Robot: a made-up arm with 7 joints.
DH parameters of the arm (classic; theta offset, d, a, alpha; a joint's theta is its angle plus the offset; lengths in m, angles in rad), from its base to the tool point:
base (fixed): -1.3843 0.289 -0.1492 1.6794
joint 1: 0 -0.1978 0.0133 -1.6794
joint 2: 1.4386 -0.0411 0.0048 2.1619
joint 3: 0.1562 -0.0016 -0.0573 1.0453
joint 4: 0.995 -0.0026 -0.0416 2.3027
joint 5: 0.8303 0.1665 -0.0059 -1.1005
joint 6: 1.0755 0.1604 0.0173 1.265
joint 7: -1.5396 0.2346 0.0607 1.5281
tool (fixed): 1.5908 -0.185 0 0
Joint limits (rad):
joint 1: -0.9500..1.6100
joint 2: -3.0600..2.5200
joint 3: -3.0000..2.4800
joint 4: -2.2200..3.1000
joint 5: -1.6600..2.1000
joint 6: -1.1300..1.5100
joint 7: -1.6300..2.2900
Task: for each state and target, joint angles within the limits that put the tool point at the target. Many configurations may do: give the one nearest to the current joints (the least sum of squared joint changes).
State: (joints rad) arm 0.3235 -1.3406 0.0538 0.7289 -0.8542 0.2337 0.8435
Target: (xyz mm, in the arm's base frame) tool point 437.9 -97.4 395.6
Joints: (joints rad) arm 0.5501 -0.7860 0.2214 0.1703 -0.5764 0.2846 0.7034
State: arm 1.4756 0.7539 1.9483 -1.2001 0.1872 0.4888 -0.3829
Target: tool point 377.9 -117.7 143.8
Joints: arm 1.6100 0.6451 1.7331 -1.5240 0.4895 0.7964 -0.1657
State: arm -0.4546 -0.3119 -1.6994 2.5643 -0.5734 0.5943 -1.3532
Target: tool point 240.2 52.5 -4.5
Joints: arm -0.9500 -0.2796 -1.9353 2.0510 -0.1405 0.5636 -1.4213
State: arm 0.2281 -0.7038 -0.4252 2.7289 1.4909 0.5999 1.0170
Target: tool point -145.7 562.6 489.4
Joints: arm 0.6318 -1.4565 0.3280 3.1000 2.1000 0.0001 1.7713
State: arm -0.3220 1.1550 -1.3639 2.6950 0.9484 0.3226 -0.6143
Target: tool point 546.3 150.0 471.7
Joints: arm -0.0787 1.3667 -1.5138 3.1000 0.6202 -0.1850 -0.9626
